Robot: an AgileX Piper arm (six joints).
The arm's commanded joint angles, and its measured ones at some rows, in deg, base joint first. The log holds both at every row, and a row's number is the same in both.
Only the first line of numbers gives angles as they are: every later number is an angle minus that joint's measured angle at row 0.
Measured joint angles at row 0:
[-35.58, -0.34, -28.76, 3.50, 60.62, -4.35]
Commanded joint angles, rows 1 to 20:
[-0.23, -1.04, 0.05, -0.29, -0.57, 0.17]
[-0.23, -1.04, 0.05, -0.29, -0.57, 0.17]
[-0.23, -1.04, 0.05, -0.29, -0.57, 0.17]
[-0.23, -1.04, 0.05, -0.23, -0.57, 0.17]
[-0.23, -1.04, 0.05, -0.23, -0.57, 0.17]
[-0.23, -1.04, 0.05, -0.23, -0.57, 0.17]
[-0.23, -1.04, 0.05, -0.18, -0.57, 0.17]
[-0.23, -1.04, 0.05, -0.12, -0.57, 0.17]
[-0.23, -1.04, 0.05, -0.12, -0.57, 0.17]
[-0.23, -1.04, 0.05, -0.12, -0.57, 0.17]
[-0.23, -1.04, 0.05, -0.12, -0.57, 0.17]
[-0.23, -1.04, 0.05, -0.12, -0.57, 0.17]
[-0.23, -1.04, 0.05, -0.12, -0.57, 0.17]
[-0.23, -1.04, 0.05, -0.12, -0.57, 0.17]
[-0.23, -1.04, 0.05, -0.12, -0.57, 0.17]
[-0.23, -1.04, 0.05, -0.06, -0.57, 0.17]
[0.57, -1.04, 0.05, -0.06, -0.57, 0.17]
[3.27, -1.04, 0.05, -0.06, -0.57, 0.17]
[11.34, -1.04, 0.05, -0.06, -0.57, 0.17]
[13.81, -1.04, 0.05, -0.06, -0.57, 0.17]
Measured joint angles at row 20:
[10.77, 0.00, 0.00, 0.00, 0.00, 0.00]
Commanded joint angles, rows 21 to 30:
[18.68, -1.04, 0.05, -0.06, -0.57, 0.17]
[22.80, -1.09, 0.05, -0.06, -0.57, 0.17]
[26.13, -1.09, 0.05, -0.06, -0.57, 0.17]
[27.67, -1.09, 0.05, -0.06, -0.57, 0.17]
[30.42, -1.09, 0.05, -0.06, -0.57, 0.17]
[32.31, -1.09, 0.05, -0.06, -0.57, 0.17]
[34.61, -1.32, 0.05, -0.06, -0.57, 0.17]
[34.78, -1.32, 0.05, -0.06, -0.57, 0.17]
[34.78, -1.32, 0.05, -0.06, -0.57, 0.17]
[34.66, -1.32, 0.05, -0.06, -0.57, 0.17]
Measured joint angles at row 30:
[34.61, 0.00, 0.00, 0.00, 0.00, 0.00]
